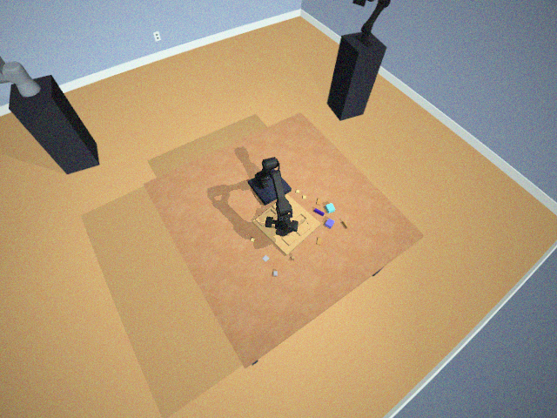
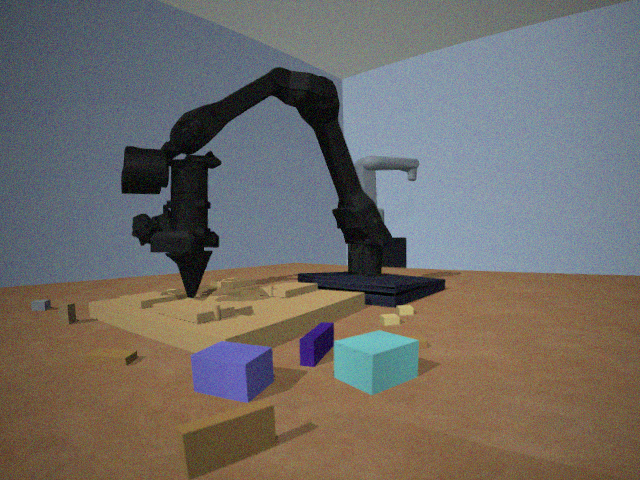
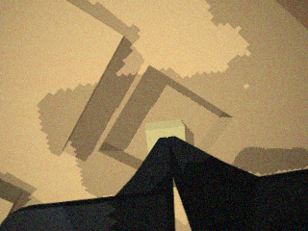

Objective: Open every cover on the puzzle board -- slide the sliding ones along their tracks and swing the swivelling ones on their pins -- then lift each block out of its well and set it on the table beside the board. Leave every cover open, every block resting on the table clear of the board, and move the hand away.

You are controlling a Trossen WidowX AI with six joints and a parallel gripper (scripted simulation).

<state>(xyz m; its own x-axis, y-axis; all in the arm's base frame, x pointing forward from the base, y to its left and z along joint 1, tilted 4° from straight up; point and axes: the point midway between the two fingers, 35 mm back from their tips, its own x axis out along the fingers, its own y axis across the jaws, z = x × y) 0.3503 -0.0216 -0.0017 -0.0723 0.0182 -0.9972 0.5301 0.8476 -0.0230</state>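
The tan puzzle board is 30 mm behind my gripper tip and 40 mm to the left of it. From my gripper tip the other things lie so: small grey block: 230 mm ahead, 130 mm to the right, 10 mm below; then dark purple block: 30 mm behind, 280 mm to the left, 10 mm below; then cyan block: 30 mm behind, 350 mm to the left, 10 mm below.
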